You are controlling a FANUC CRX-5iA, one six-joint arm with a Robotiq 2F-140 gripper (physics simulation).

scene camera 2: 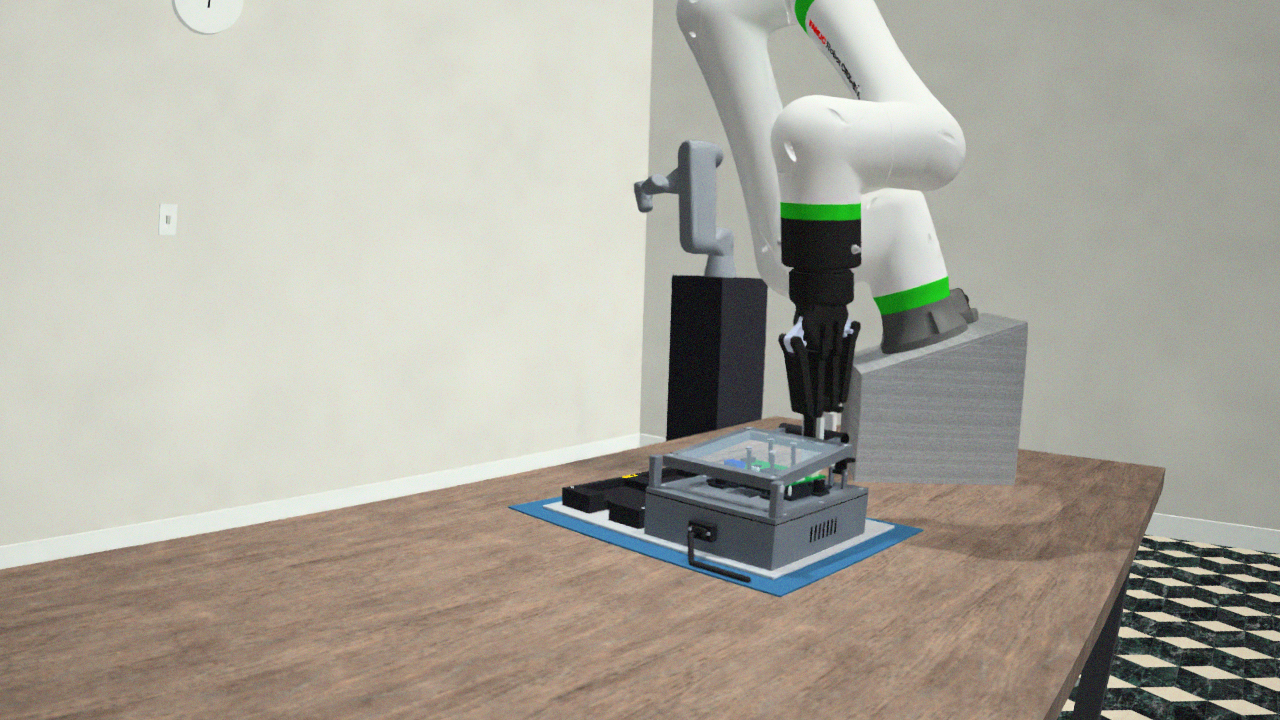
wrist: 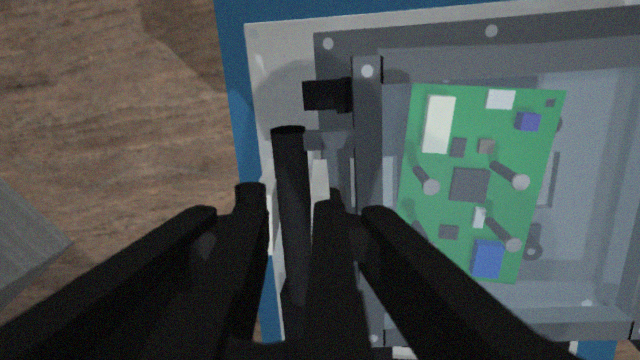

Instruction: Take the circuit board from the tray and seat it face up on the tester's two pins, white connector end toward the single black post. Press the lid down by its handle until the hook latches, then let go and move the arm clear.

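Frame: origin at the arm's base, x ahead, y left, z up, level; centimetres.
Seen in the pictures: gripper, between the fingertips: (wrist: pixel 298 181); arm's base, origin of its link: (scene camera 2: pixel 925 340).
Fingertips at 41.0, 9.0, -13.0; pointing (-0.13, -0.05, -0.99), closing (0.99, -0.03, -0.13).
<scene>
Offsets run from my fingertips to a thing's top centre, as dx, dy, dz. "*": to the spot under its first point. Level surfaces: height alone.
The gripper (scene camera 2: pixel 818 431) (wrist: pixel 291 200) is shut on the lid handle @(* +0.6, +2.4, +4.6) (wrist: pixel 291 165), a round black bar along the lid's edge. The clear lid (scene camera 2: pixel 707 449) (wrist: pixel 367 130), with its grey frame, is lowered over the grey tester (scene camera 2: pixel 707 523) (wrist: pixel 407 60), but a gap shows between them at the handle side. The green circuit board (scene camera 2: pixel 810 480) (wrist: pixel 435 210) lies face up beneath the lid, with its white connector @(+7.4, +3.6, +1.5) (wrist: pixel 439 124) at the upper left in the wrist view. Its seating on the pins is hidden. A black block @(+2.1, +5.2, +3.6) (wrist: pixel 327 95) sticks out beside the handle.
Black box-shaped parts @(* +19.7, -19.0, -4.6) (scene camera 2: pixel 586 497) stand beside the tester on a white and blue mat @(dz -6.9) (scene camera 2: pixel 781 586) (wrist: pixel 227 55). A bent black rod @(* +23.1, +5.7, -6.5) (scene camera 2: pixel 720 571) extends from the tester's front. The robot's grey pedestal (scene camera 2: pixel 939 411) (wrist: pixel 25 250) stands behind.
</scene>
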